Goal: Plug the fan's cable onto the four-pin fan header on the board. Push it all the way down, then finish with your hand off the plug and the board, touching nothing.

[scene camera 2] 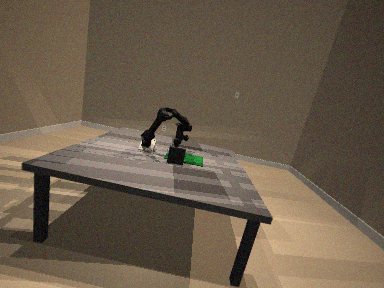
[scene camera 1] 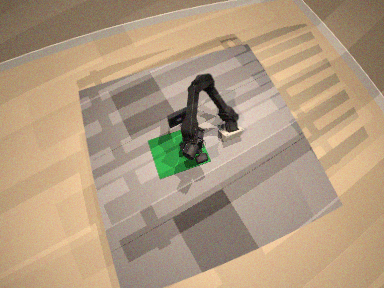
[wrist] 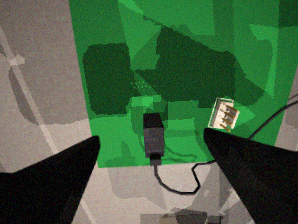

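Observation:
With the gripper open and holding nothing, the scene also shows a green board, together with a dark fan plug.

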